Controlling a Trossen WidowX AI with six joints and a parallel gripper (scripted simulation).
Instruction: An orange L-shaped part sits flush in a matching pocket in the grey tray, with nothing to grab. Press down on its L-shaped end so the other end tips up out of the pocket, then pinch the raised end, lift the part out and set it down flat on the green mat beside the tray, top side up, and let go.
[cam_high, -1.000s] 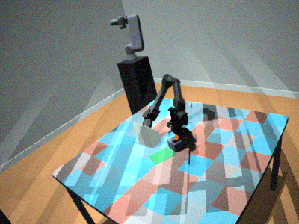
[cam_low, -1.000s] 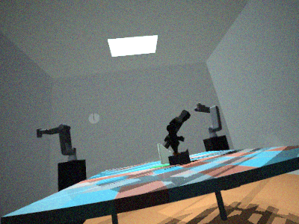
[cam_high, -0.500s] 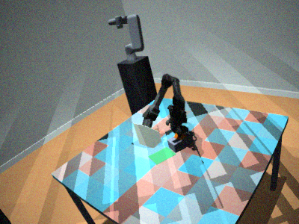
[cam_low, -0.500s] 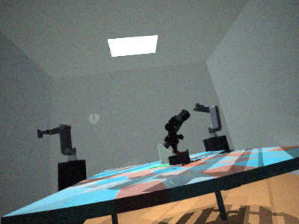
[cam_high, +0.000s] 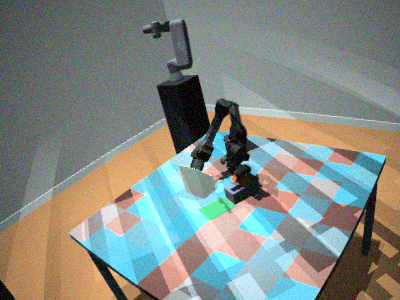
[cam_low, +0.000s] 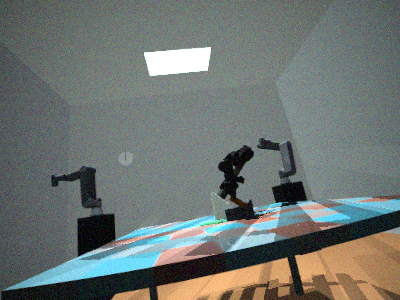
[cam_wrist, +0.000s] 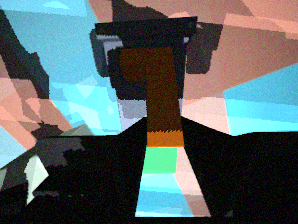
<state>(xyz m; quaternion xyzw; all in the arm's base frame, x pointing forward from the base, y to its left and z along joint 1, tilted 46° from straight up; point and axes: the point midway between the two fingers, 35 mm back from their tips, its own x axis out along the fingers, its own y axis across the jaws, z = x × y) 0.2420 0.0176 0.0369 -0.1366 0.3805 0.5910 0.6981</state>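
Now: gripper tip 60 mm past the green mat, 130 mm to the left of it and 120 mm above it. The rest, counted from my gripper tip: orange L-shaped part: 40 mm to the left, 30 mm below.
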